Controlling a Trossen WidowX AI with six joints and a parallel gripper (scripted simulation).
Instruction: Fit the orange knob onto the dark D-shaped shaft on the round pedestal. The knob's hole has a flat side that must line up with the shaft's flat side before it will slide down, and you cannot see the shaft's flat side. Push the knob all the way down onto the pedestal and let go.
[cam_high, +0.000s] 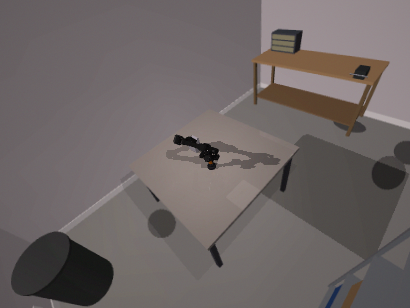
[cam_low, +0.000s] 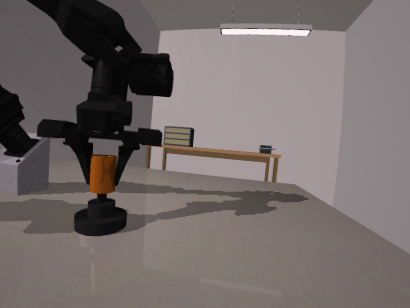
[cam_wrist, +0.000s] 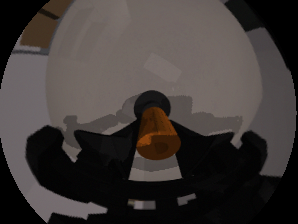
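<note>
Now: the orange knob 20 mm above my gripper tip. The rest, counted from my gripper tip: dark shaft (40 mm below).
</note>
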